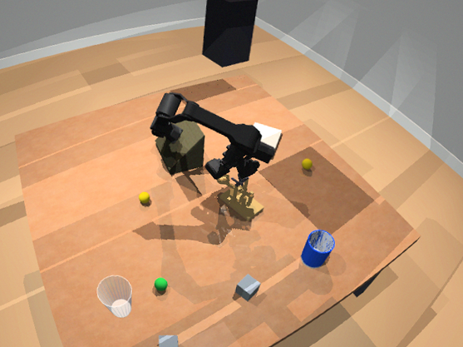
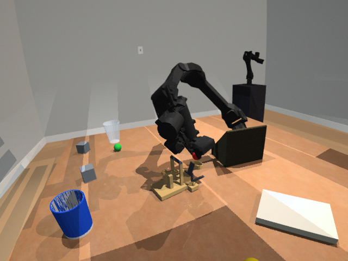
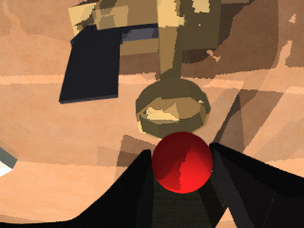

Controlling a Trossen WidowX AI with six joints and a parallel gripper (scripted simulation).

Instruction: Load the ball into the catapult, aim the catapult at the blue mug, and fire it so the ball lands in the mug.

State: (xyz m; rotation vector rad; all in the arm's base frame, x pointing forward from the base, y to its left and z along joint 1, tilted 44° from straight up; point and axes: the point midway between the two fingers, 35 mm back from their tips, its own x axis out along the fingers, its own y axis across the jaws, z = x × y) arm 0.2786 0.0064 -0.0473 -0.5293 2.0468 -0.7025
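The red ball is 1 cm above my gripper tip. The rest, counted from my gripper tip: white slab: 12 cm behind, 32 cm to the left, 8 cm below; then wooden catapult: 7 cm ahead, 2 cm to the left, 3 cm below; then blue mug: 42 cm ahead, 6 cm to the left, 6 cm below.
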